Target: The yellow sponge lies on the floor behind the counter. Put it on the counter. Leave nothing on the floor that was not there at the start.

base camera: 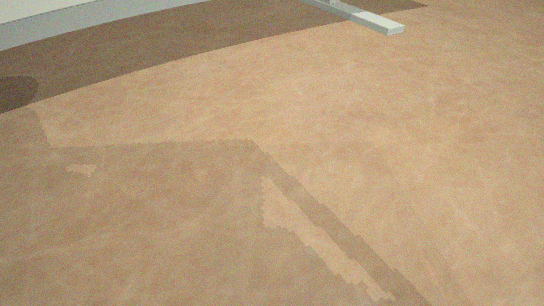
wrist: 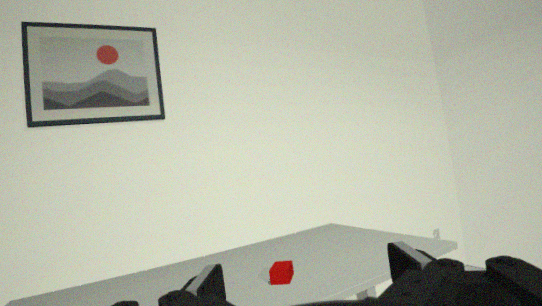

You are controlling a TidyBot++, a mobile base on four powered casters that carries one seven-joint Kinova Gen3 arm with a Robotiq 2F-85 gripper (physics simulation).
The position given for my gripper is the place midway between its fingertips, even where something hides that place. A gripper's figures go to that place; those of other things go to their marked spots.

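There is a framed picture point(wrist: 74, 74), and I find it 153 cm from the lens. My own gripper point(wrist: 305, 273) is 16 cm from the lens.
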